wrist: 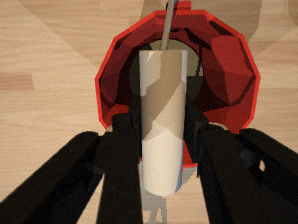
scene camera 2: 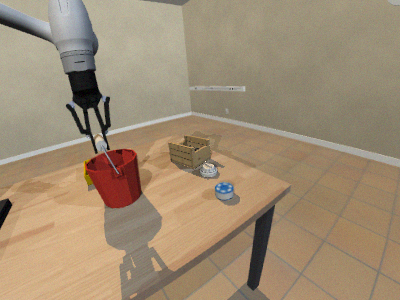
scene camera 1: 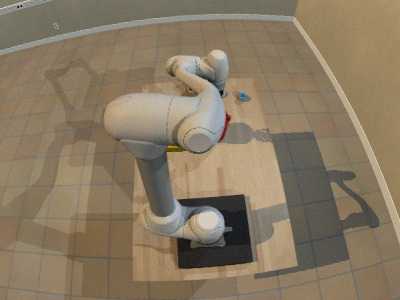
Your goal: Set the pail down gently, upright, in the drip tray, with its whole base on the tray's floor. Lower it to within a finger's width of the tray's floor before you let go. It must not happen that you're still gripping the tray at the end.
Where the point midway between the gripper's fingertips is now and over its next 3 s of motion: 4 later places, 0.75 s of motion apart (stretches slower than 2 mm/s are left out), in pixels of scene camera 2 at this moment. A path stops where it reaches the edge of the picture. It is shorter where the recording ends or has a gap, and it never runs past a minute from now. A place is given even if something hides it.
The gripper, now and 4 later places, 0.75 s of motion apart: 102,150; 100,146; 97,137; 95,128; 94,125
